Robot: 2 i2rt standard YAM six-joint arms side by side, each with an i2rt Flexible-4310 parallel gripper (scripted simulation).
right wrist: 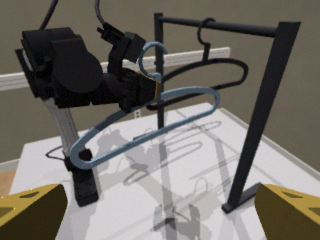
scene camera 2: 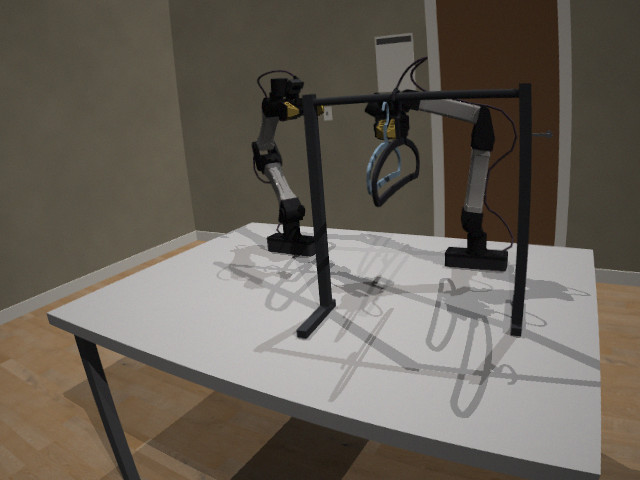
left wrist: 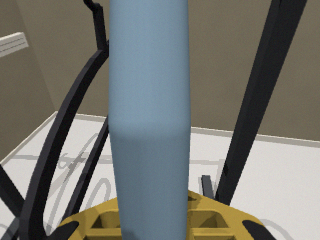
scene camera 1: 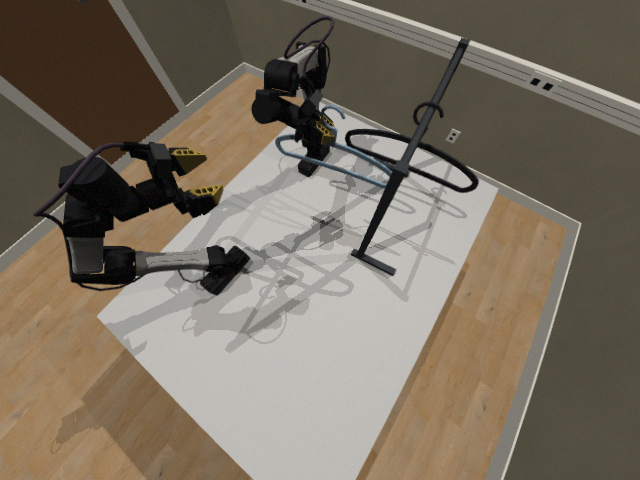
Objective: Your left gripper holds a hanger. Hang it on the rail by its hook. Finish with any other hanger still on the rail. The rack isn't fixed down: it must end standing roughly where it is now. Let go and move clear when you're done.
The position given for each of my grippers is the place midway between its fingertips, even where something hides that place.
In view: my left gripper (scene camera 1: pixel 335 137), my right gripper (scene camera 1: pixel 214 171), a black hanger (scene camera 1: pixel 475 181) and a dark rack (scene camera 2: pixel 523 93).
The black hanger shows as well in the right wrist view (right wrist: pixel 205 61) and in scene camera 2 (scene camera 2: pixel 399 141). The dark rack shows as well in the right wrist view (right wrist: pixel 284 35) and in scene camera 1 (scene camera 1: pixel 399 171). My left gripper also shows in the right wrist view (right wrist: pixel 159 85) and in the left wrist view (left wrist: pixel 161 195).
